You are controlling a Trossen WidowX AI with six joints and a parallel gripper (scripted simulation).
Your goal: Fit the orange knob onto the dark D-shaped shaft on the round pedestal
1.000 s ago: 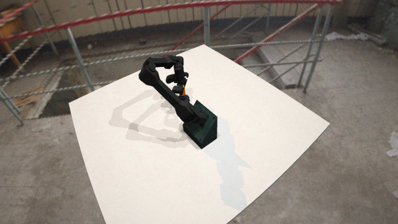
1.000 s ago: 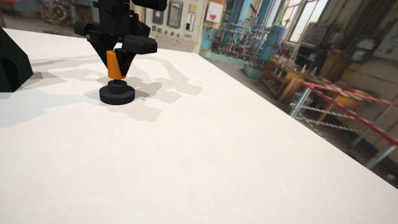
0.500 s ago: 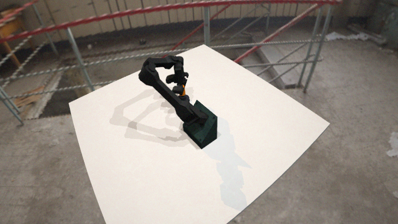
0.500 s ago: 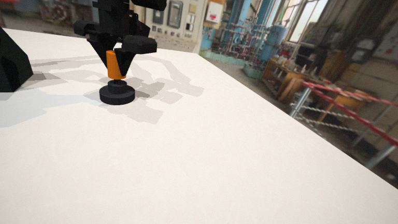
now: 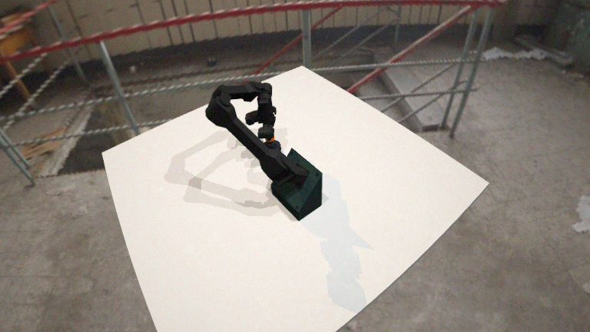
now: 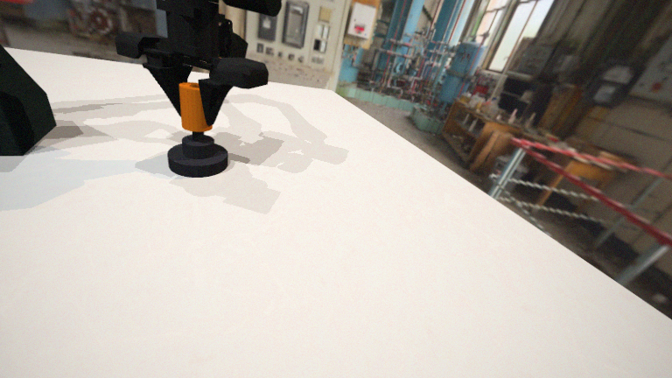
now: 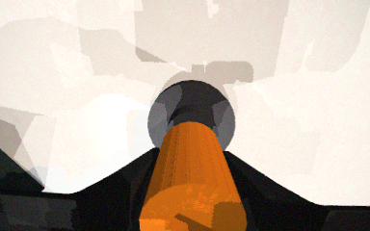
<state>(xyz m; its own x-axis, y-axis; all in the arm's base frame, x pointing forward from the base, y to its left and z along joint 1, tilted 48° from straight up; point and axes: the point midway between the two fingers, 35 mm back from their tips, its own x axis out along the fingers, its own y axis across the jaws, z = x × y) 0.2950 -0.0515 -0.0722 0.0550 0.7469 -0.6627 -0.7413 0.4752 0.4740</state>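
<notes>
Right now the orange knob is 20 mm above my gripper tip. Round my gripper tip: dark round pedestal: 40 mm below.
</notes>
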